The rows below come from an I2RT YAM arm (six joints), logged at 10 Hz.
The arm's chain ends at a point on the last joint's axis. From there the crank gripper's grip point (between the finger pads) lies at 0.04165 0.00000 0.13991 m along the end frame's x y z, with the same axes.
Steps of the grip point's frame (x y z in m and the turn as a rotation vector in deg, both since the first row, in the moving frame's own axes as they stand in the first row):
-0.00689, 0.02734, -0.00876, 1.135, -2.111, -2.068
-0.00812, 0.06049, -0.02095, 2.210, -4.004, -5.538
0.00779, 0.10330, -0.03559, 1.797, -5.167, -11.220
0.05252, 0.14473, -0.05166, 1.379, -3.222, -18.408
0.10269, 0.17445, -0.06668, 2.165, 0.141, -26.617
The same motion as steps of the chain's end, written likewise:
-0.00163, 0.03153, -0.01016, 1.135, -2.111, -2.068
0.00219, 0.06947, -0.02333, 2.210, -4.004, -5.538
0.02170, 0.11457, -0.03855, 1.797, -5.167, -11.220
0.06298, 0.15996, -0.05354, 1.379, -3.222, -18.408
0.10798, 0.19828, -0.06612, 2.165, 0.141, -26.617

